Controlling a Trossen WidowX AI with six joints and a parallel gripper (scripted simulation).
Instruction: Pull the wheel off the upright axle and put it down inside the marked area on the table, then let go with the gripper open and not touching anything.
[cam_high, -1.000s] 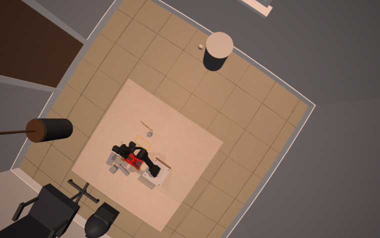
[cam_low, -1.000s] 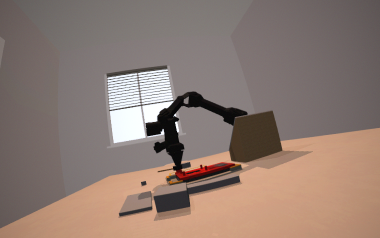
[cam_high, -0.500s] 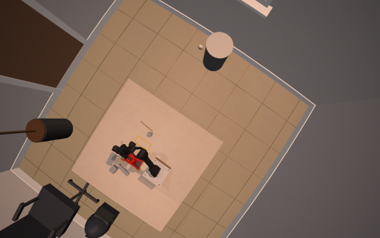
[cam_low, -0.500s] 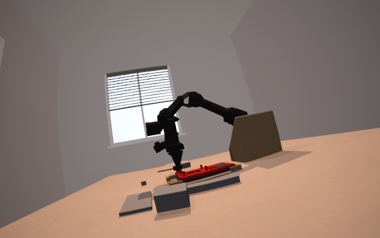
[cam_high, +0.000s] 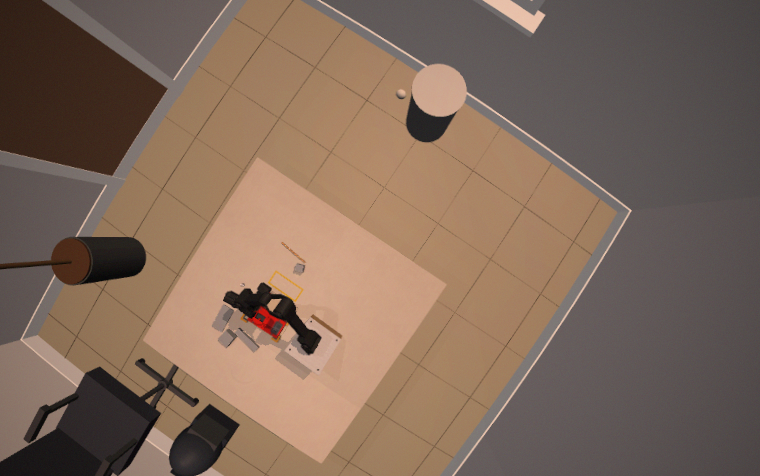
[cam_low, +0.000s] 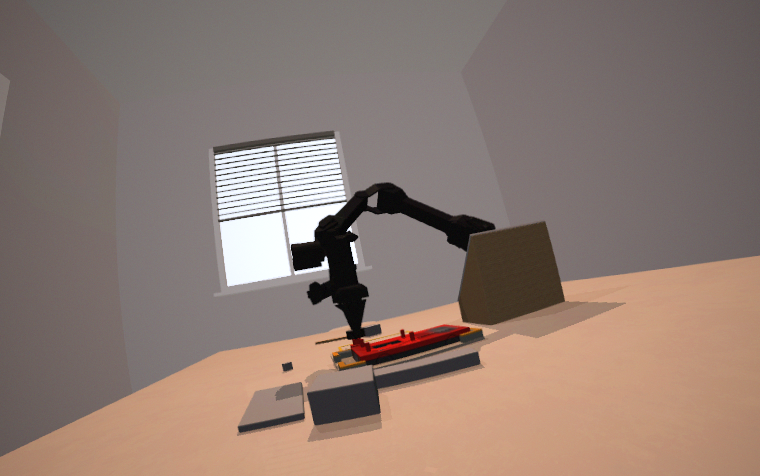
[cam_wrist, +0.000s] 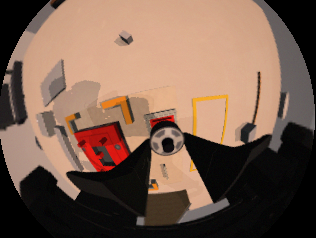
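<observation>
My gripper tip is now 24 cm to the left of the grey cube, 3 cm past it and 3 cm above it. From my gripper tip the other things lie so: black wheel right at my gripper tip.
</observation>
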